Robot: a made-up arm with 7 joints. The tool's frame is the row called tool.
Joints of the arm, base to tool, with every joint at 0 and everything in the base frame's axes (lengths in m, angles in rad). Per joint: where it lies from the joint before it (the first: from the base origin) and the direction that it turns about. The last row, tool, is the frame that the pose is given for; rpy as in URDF.
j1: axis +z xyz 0 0 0.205
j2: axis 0 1 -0.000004 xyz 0 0 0
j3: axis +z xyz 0 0 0.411
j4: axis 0 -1 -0.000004 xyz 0.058 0 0
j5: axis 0 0.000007 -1 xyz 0.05 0 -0.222
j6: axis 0 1 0.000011 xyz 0 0 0
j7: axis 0 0.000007 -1 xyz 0.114 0 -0.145
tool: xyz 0 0 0 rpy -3.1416 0 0
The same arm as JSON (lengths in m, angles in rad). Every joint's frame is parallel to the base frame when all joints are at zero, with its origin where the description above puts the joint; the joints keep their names.
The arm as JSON. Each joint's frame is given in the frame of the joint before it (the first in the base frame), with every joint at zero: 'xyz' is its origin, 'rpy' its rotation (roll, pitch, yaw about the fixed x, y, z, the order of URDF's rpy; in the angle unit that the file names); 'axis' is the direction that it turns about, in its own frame. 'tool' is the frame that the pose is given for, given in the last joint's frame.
{"units": {"length": "m", "angle": "rad"}, "joints": [{"name": "j1", "type": "revolute", "origin": {"xyz": [0.0, 0.0, 0.205], "rpy": [0.0, 0.0, 0.0]}, "axis": [0.0, 0.0, 1.0]}, {"name": "j2", "type": "revolute", "origin": {"xyz": [0.0, 0.0, 0.0], "rpy": [0.0, 0.0, 0.0]}, "axis": [0.0, 1.0, 0.0]}, {"name": "j3", "type": "revolute", "origin": {"xyz": [0.0, 0.0, 0.411], "rpy": [0.0, 0.0, 0.0]}, "axis": [0.0, 0.0, 1.0]}, {"name": "j4", "type": "revolute", "origin": {"xyz": [0.058, 0.0, 0.0], "rpy": [0.0, 0.0, 0.0]}, "axis": [0.0, -1.0, 0.0]}, {"name": "j5", "type": "revolute", "origin": {"xyz": [0.05, 0.0, -0.222], "rpy": [0.0, 0.0, 0.0]}, "axis": [0.0, 0.0, -1.0]}, {"name": "j6", "type": "revolute", "origin": {"xyz": [0.0, 0.0, 0.0], "rpy": [0.0, 0.0, 0.0]}, "axis": [0.0, 1.0, 0.0]}, {"name": "j7", "type": "revolute", "origin": {"xyz": [0.114, 0.0, -0.145], "rpy": [0.0, 0.0, 0.0]}, "axis": [0.0, 0.0, -1.0]}], "tool": {"origin": {"xyz": [0.0, 0.0, 0.0], "rpy": [3.1416, 0.0, 0.0]}}}
